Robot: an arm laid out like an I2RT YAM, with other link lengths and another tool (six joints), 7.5 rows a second.
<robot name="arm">
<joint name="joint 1" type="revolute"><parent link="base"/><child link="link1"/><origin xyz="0 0 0.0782"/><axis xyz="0 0 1"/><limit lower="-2.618" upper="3.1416"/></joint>
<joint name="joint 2" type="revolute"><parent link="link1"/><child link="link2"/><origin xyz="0.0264 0.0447 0.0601"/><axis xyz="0 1 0"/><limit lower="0" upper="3.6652"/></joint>
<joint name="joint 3" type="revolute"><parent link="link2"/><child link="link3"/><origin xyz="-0.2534 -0.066 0"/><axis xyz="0 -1 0"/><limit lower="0" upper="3.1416"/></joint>
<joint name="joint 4" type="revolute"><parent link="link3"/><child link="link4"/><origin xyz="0.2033 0.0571 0.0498"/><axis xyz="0 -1 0"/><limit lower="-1.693" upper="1.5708"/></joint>
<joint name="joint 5" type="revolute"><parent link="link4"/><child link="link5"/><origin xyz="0.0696 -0.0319 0.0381"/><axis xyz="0 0 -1"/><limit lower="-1.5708" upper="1.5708"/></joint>
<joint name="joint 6" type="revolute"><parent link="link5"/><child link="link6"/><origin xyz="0.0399 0 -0.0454"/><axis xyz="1 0 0"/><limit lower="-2.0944" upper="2.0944"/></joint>
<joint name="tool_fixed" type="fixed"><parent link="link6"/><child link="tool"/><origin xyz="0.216 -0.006 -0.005" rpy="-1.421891 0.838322 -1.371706"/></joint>
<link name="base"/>
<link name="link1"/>
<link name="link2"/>
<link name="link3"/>
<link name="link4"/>
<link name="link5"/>
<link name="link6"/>
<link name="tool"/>
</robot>
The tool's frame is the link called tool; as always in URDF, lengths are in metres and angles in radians.
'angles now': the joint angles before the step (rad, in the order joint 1, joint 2, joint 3, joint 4, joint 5, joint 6). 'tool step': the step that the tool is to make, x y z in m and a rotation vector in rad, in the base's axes. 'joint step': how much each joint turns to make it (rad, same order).
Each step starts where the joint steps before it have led.
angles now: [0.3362, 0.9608, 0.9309, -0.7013, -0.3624, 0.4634]
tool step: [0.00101, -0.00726, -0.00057, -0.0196, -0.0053, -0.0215]
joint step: [-0.0004, -0.0108, 0.0041, -0.0168, 0.0293, -0.0010]
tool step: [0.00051, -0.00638, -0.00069, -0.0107, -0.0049, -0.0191]
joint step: [-0.0067, -0.0141, -0.0039, -0.0092, 0.0170, -0.0004]
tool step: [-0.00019, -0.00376, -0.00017, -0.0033, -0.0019, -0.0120]
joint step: [-0.0059, -0.0105, -0.0030, -0.0063, 0.0070, 0.0013]
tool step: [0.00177, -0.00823, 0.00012, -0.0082, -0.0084, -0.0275]
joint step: [-0.0140, -0.0177, -0.0060, -0.0058, 0.0170, 0.0013]
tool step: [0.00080, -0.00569, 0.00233, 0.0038, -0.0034, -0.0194]
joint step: [-0.0222, -0.0126, 0.0029, -0.0110, -0.0038, 0.0001]
